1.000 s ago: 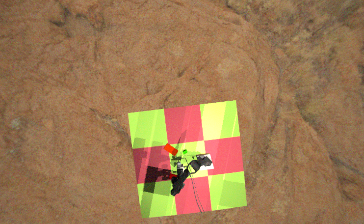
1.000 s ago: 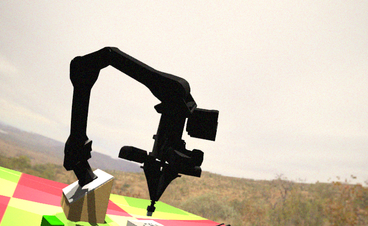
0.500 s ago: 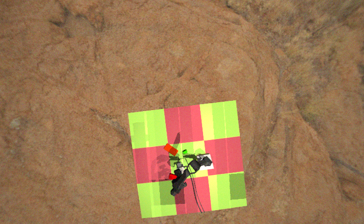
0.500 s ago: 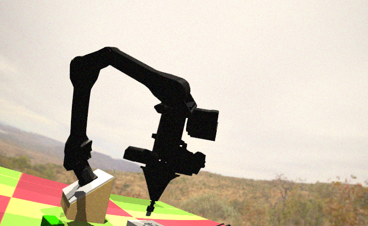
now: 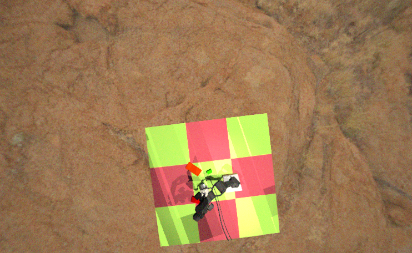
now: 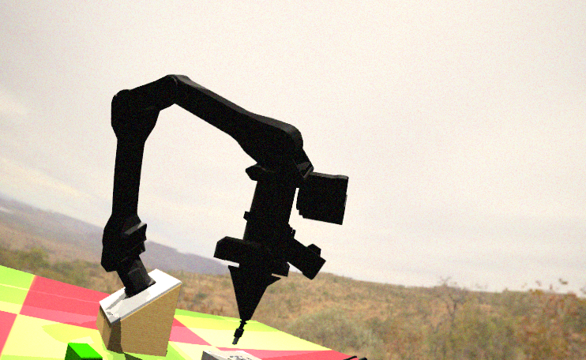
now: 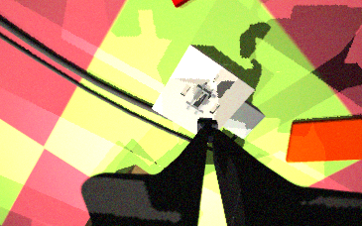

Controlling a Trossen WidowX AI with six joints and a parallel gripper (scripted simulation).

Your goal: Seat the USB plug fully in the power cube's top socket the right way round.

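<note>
My gripper tip is now 20 mm above the black USB plug. From my gripper tip the other things lie so: orange block 220 mm to the right, 130 mm below, 100 mm ahead; small green cube 190 mm to the right, 110 mm below, 70 mm behind; red block 120 mm below, 110 mm to the left, 100 mm ahead.
</note>
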